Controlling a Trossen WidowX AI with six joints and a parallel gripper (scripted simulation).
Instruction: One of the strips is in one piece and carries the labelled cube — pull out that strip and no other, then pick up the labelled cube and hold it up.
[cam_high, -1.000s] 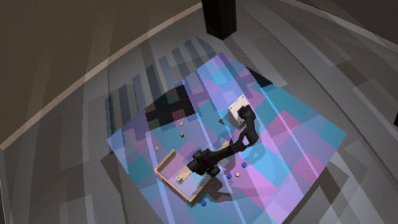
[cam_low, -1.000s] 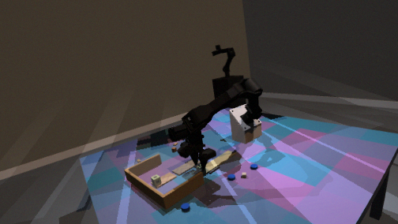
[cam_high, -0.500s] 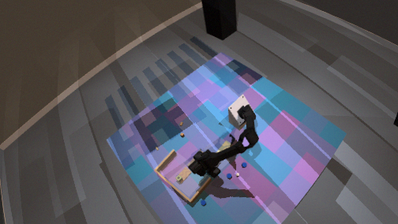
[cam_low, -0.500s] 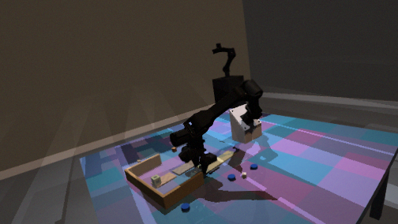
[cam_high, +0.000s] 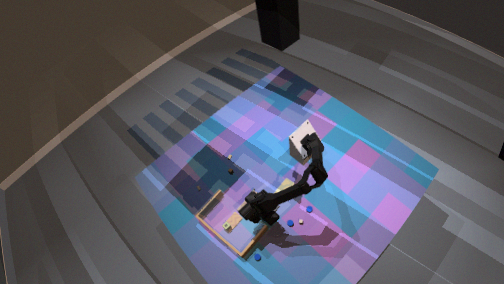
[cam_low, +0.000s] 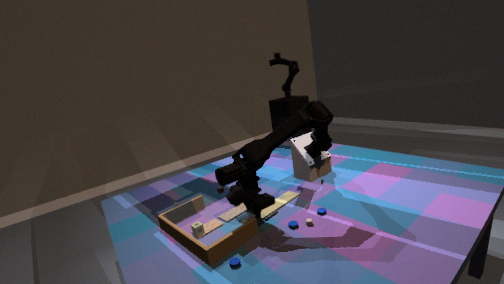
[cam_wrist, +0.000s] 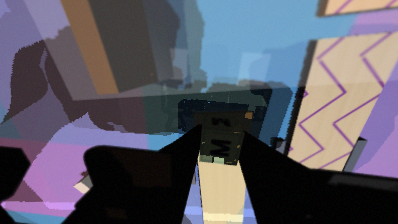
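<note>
Now: the strip 11 cm behind my gripper tip, 2 cm to the right of it and 1 cm below it. Round my gripper tip: cream cube: 9 cm behind, 17 cm to the left, 1 cm below.
</note>
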